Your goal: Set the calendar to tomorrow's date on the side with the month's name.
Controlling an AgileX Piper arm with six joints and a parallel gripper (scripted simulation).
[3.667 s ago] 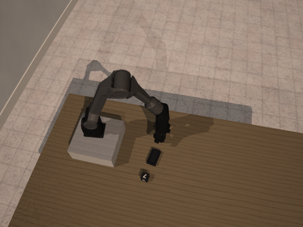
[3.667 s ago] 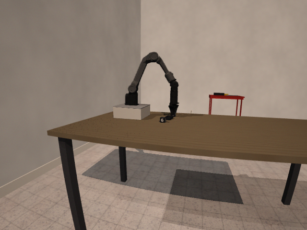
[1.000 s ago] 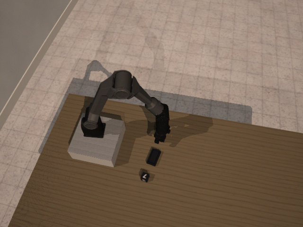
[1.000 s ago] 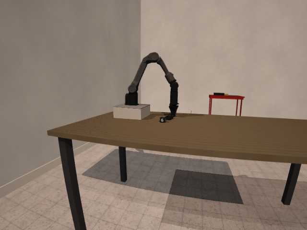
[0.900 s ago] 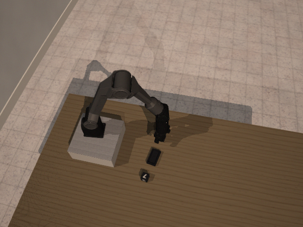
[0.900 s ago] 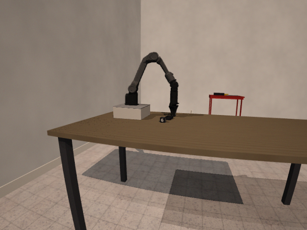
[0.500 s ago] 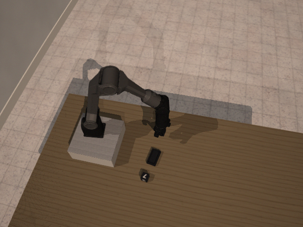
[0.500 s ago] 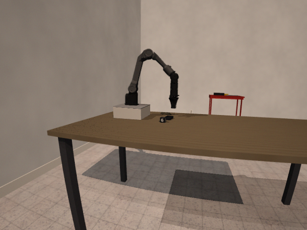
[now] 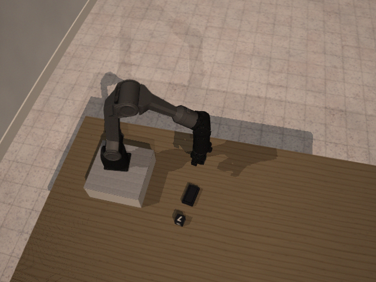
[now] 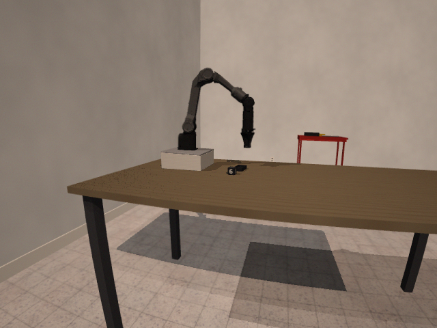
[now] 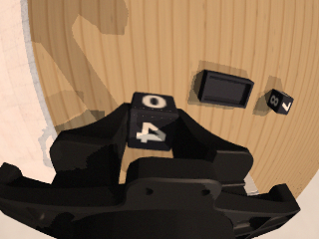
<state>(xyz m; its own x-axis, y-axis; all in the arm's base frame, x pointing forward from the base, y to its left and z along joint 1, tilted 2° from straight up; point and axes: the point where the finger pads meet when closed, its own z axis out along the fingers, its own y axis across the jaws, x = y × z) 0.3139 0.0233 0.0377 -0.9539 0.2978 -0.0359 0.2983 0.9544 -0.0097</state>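
Right now the tray is 11 cm to the right of my hand, 11 cm below it and 3 cm behind it. From my hand the other things lie so: black number cube 21 cm to the right, 10 cm below, 6 cm behind.
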